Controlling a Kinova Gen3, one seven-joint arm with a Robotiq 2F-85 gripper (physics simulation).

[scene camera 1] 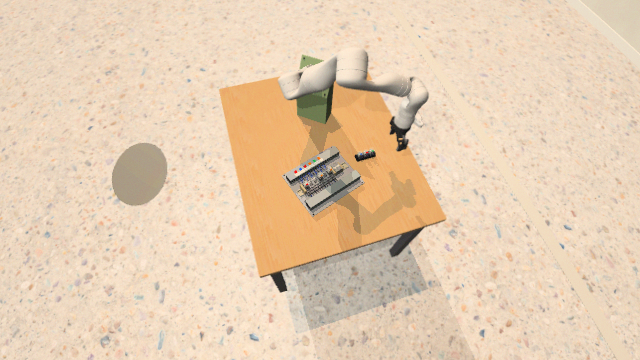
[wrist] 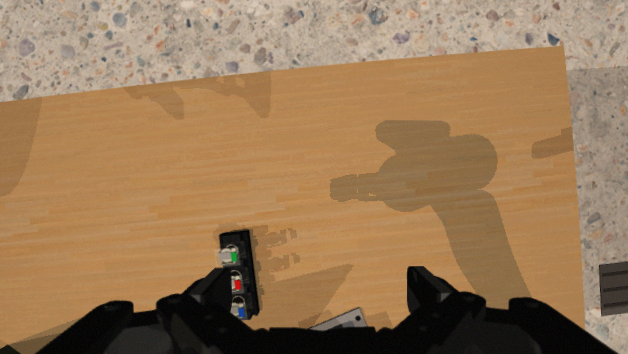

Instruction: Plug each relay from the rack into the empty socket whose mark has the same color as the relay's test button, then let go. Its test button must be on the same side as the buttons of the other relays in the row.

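Places are measured from the arm's base along level axes (x right, y ahead, z up), in millimetres.
Pixels of known places: gripper, fingertip midpoint: (scene camera 1: 394,142) (wrist: 319,287).
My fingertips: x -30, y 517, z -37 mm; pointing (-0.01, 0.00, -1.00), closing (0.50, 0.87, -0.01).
Note:
Behind a point stands the place of what it marks.
A black rack (scene camera 1: 365,155) (wrist: 252,275) {x -9, y 412, z -267 mm} stands on the table beside the panel. In the wrist view it holds three relays, with a green test button (wrist: 233,256) {x -45, y 417, z -232 mm}, a red test button (wrist: 237,284) {x -15, y 404, z -232 mm} and a blue test button (wrist: 241,312) {x 15, y 392, z -232 mm}; the left finger partly covers it. A grey panel (scene camera 1: 311,209) (wrist: 352,318) {x 104, y 490, z -278 mm} carries a row of sockets and relays, with red, blue, orange and green marks along one strip (scene camera 1: 307,165) {x 262, y 260, z -238 mm}. Individual sockets are too small to tell. My gripper (scene camera 1: 396,135) {x -30, y 517, z -37 mm} (wrist: 319,287) {x -30, y 517, z -37 mm} is open and empty, above the table near its right edge, to the right of the rack.
The wooden table (scene camera 1: 250,200) {x 580, y 207, z -281 mm} (wrist: 300,125) {x -140, y 557, z -281 mm} bears everything. The green base block (scene camera 1: 312,111) {x 30, y 36, z -208 mm} stands at the back, under the arm. The table's right edge lies close to the gripper in the scene view. A dark slotted object (wrist: 615,289) shows at the wrist view's right border.

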